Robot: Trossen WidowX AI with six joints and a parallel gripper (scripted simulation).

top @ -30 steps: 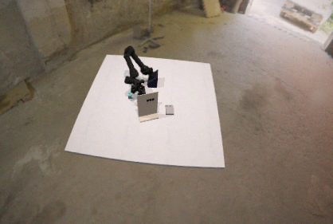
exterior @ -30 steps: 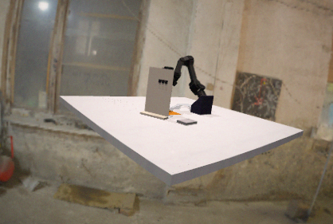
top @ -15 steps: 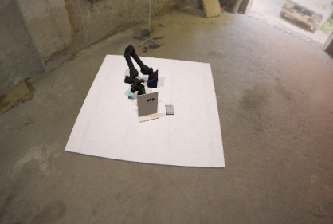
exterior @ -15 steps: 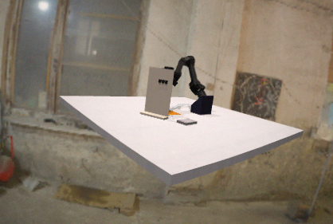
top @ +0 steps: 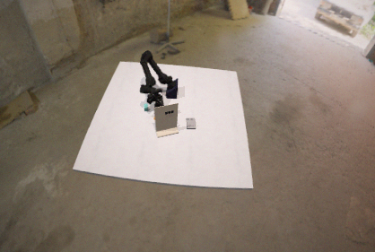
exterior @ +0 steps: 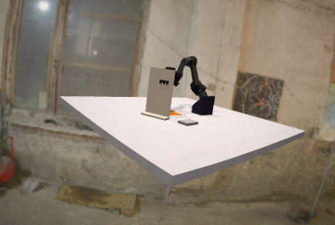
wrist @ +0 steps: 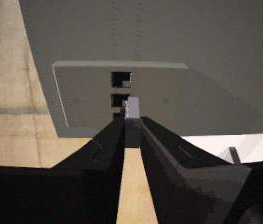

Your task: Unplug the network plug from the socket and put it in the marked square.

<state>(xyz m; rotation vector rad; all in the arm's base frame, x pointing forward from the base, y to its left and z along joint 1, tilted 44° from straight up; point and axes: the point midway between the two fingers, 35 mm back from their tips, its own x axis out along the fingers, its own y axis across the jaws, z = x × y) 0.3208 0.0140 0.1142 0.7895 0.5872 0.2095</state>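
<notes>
The orange square is 9 cm behind my gripper tip, 2 cm to the right of it and 21 cm below it. Also, from my gripper tip: grey panel 7 cm ahead, 4 cm to the left, 8 cm below; teal block 14 cm behind, 17 cm to the right, 19 cm below; network plug right at my gripper tip.
</notes>
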